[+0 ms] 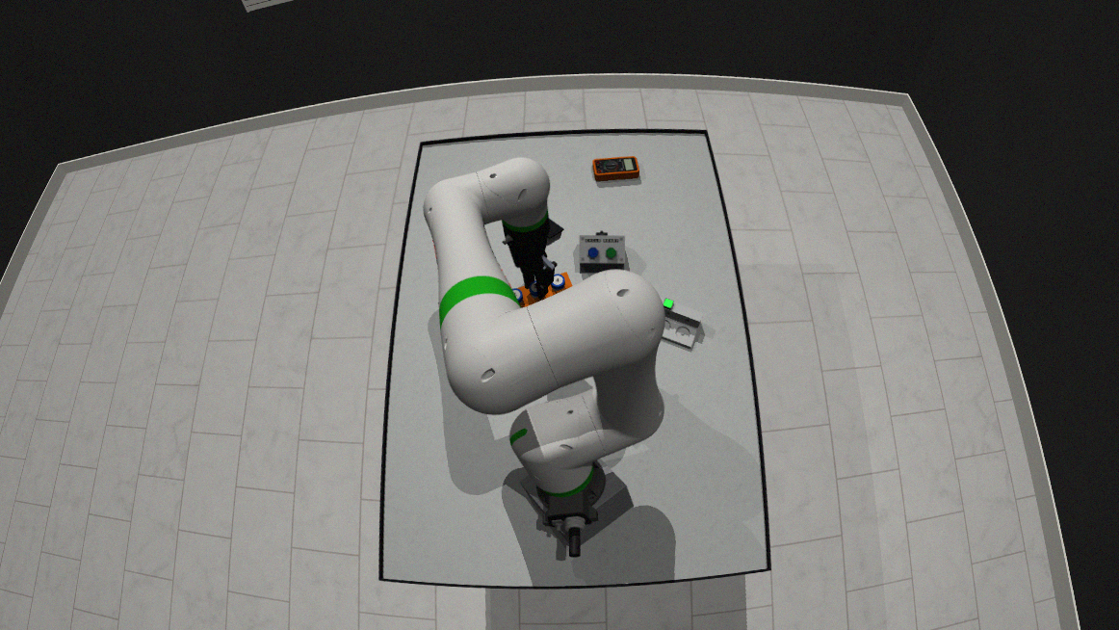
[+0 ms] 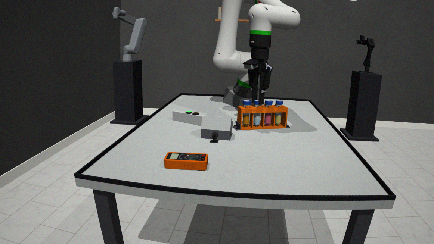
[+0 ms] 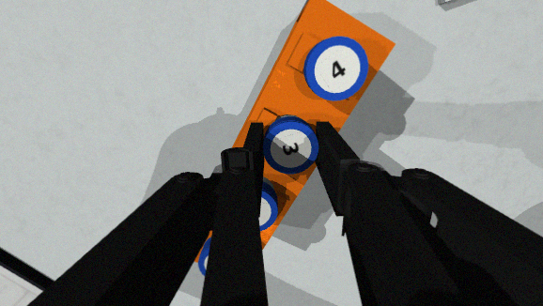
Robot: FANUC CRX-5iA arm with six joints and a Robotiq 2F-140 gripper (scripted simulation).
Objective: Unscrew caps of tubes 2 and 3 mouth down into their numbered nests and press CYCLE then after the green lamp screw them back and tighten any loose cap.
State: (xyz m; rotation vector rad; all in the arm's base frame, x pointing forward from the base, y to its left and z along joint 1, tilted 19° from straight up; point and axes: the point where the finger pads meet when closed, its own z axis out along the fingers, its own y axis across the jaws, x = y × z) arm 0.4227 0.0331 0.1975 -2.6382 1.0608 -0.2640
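The cap 3 lies 3 cm below my hand. From my hand the other things lie so: cap 1 (10 cm to the left, 3 cm below, 3 cm behind); cap 4 (5 cm to the right, 3 cm below, 2 cm ahead); cap 2 (5 cm to the left, 3 cm below, 2 cm behind).
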